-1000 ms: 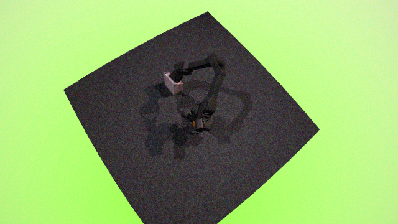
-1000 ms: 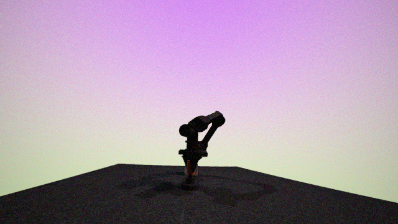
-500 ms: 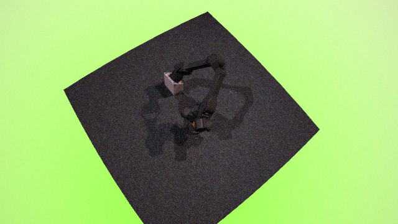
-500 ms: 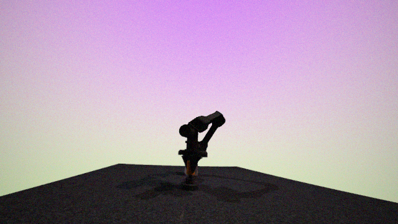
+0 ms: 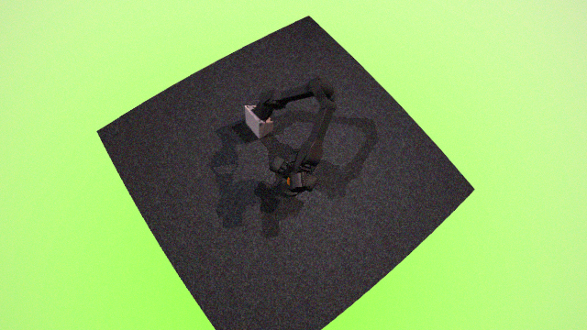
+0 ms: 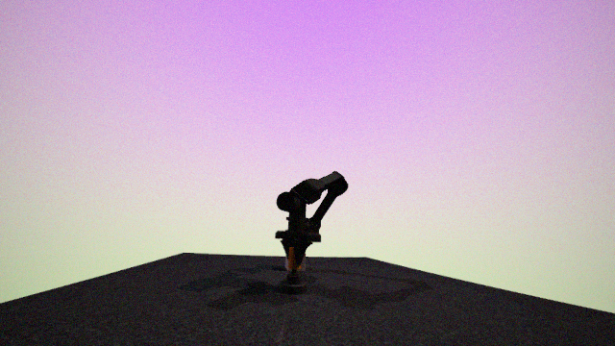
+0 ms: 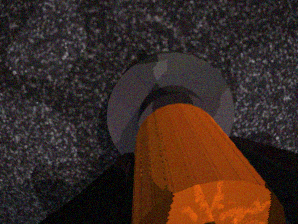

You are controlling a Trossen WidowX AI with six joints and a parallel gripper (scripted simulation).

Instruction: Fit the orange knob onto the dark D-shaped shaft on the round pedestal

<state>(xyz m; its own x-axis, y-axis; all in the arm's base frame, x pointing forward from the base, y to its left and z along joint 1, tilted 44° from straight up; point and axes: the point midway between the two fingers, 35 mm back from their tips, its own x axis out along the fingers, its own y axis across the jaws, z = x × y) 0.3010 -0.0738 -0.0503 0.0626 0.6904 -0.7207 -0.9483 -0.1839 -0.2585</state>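
My gripper tip is now 2 cm below the orange knob. From my gripper tip the other things lie so: round pedestal 4 cm below.
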